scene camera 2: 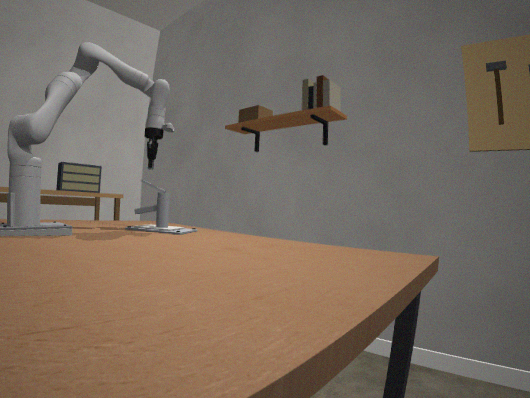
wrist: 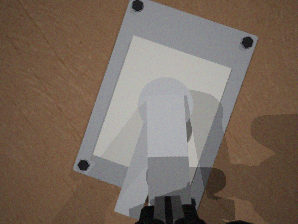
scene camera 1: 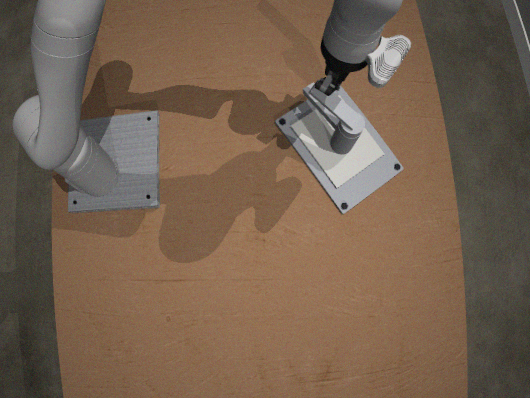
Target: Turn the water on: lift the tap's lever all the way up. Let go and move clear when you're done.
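There's a lever (wrist: 168, 167) here, and it's 0.23 m from the lens.
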